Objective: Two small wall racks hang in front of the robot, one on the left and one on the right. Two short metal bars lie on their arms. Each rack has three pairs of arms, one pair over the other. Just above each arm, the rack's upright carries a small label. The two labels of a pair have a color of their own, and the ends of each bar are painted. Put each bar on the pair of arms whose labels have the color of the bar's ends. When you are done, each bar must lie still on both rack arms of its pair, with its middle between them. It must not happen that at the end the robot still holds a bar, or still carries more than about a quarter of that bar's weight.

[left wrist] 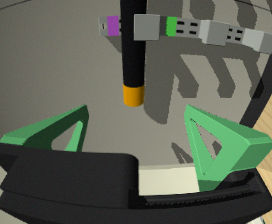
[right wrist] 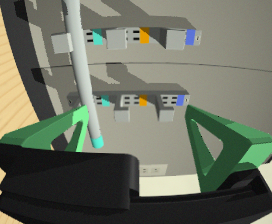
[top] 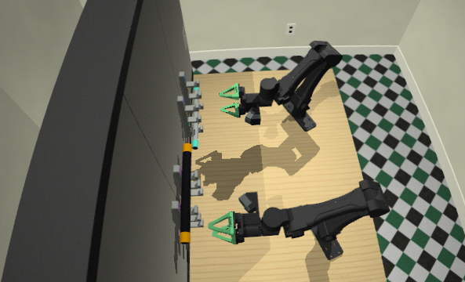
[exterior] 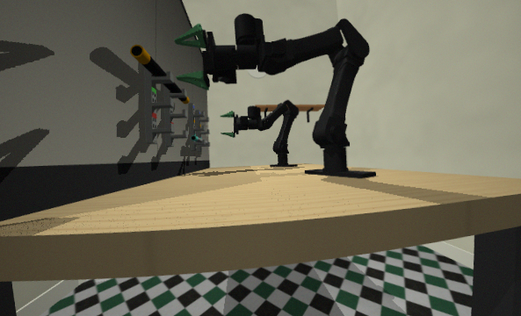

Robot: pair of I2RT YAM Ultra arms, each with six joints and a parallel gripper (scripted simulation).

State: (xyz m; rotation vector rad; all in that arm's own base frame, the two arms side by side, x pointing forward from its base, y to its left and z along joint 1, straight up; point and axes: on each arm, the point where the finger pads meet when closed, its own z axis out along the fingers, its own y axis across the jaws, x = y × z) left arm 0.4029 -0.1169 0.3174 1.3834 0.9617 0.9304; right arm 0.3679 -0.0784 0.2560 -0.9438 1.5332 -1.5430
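The black bar is 80 mm ahead of my left hand and 130 mm to the right of it. The rest, counted from my left hand: pale bar: 60 mm ahead, 530 mm to the right, 150 mm below.
Now: the pale bar 120 mm ahead of my right hand, 10 mm to the right of it and 90 mm below it. Also, from my right hand: black bar: 130 mm ahead, 390 mm to the left, 60 mm above.
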